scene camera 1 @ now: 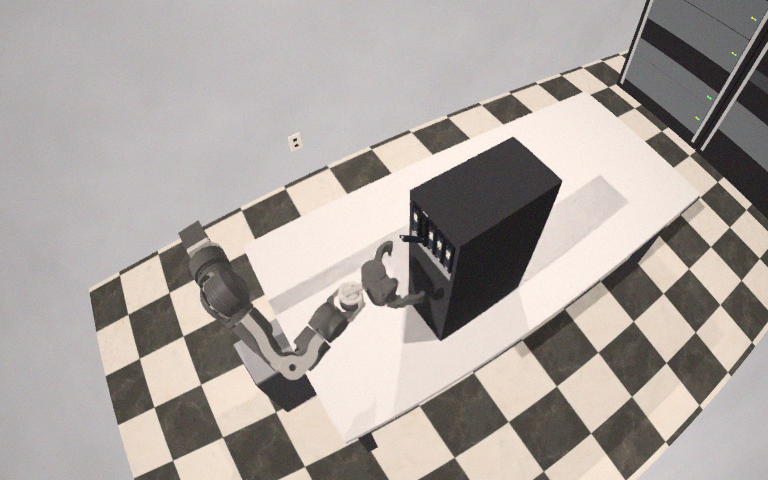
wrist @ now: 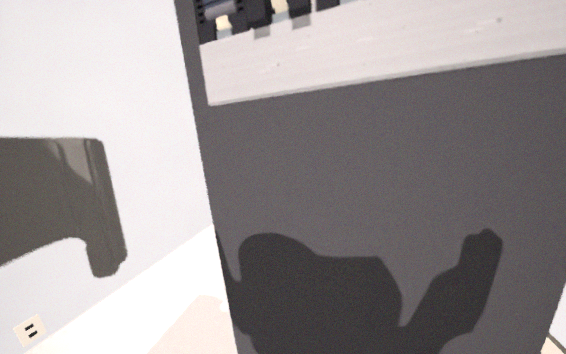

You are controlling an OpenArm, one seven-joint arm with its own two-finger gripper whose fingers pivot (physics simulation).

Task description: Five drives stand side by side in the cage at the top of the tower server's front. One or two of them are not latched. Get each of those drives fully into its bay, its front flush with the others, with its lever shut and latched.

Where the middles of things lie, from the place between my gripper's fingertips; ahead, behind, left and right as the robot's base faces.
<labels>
My gripper is now 21 cm short of the black tower server point(scene camera 1: 493, 207), 3 cm to the left of it and 6 cm above it. The rest, counted from my hand: arm base box point(scene camera 1: 288, 394): 40 cm behind, 30 cm to the left, 83 cm below.
</labels>
